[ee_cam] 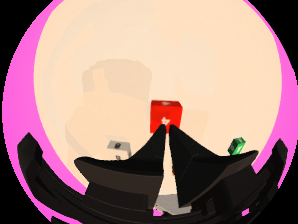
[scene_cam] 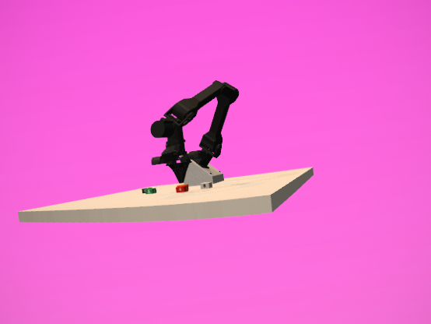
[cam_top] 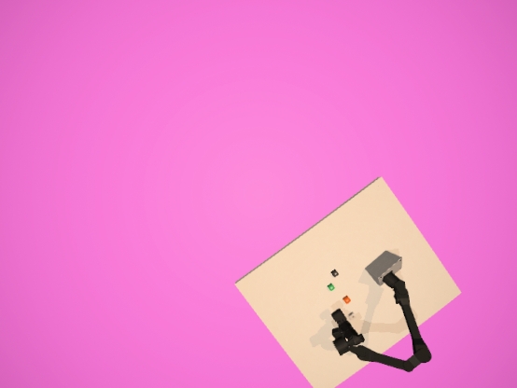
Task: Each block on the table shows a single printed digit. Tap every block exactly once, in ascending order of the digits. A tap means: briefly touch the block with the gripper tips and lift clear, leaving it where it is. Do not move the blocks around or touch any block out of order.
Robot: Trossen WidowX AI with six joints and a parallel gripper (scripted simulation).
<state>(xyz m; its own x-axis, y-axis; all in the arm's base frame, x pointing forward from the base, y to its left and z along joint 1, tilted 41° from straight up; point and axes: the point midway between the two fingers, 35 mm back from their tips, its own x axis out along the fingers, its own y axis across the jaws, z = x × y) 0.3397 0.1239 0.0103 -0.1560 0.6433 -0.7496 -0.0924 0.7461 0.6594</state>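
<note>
Now: the red block 2 cm below my gripper tip. The rest, counted from my gripper tip: white block 7 cm behind, 6 cm to the left, 2 cm below; orange block 9 cm behind, 5 cm to the right, 2 cm below; green block 5 cm behind, 17 cm to the right, 2 cm below.
</note>
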